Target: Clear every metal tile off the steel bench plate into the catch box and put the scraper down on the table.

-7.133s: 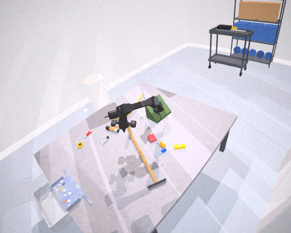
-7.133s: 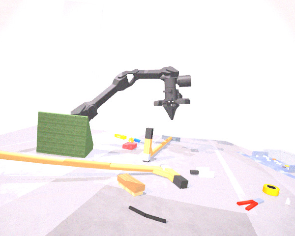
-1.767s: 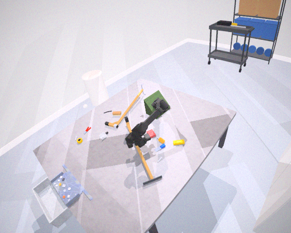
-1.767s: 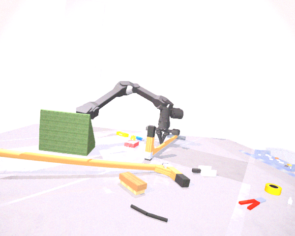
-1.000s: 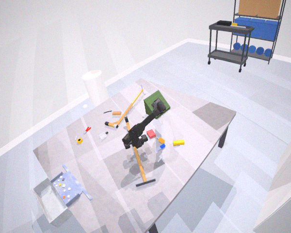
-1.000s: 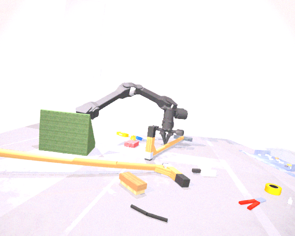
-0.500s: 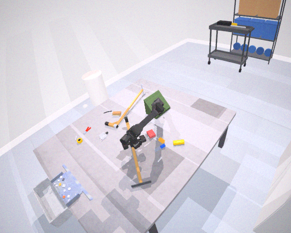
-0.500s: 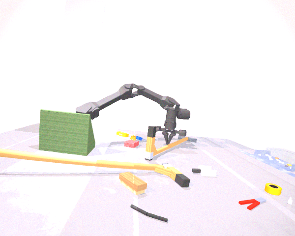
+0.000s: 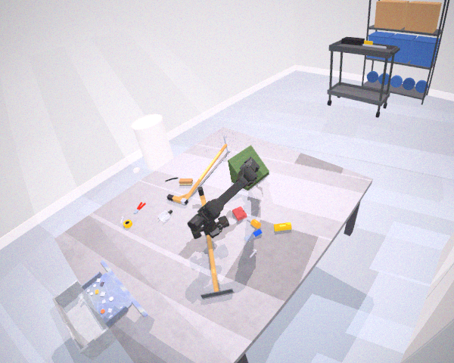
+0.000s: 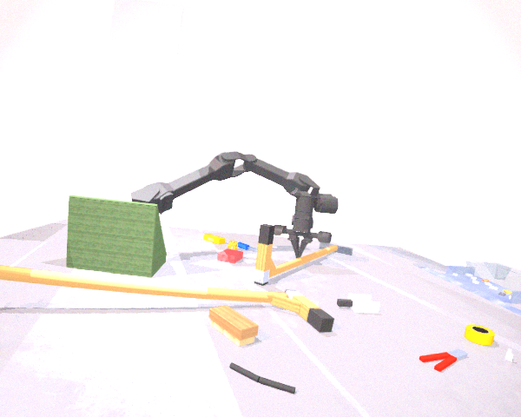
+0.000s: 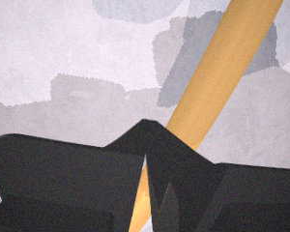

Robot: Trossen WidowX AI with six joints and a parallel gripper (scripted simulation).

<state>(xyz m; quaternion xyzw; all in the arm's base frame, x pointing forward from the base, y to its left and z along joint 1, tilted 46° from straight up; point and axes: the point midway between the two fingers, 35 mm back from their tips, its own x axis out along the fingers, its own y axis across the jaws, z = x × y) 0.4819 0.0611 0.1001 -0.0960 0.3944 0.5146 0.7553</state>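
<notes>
The long scraper is 50 mm above my gripper tip, 30 mm ahead of it and 10 mm to the left of it. From my gripper tip the other things lie so: blue piece (170 mm to the left, 130 mm behind, 10 mm below); then wooden block (460 mm to the right, 270 mm behind); then red block (210 mm behind, 20 mm to the left).
</notes>
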